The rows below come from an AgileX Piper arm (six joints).
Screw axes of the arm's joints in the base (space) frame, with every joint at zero. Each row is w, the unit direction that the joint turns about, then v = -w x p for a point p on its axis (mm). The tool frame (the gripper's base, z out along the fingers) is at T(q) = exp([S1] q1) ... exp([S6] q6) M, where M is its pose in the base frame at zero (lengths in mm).
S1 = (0, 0, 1, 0, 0, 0)
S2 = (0, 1, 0, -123, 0, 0)
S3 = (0, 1, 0, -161.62, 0, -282.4)
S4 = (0.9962, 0, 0.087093, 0, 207.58, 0)
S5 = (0, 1, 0, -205.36, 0, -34.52)
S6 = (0.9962, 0, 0.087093, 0, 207.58, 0)
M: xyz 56.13 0 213.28 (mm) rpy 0 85 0 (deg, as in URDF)
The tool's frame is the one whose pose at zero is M.
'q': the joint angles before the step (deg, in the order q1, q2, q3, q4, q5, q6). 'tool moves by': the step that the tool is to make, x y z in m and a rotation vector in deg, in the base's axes. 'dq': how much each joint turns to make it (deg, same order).
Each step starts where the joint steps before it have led.
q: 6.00 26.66 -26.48 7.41 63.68 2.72
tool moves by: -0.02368 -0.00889 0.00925 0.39 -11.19 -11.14
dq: -11.27 -11.23 0.00 0.34 0.06 -0.03
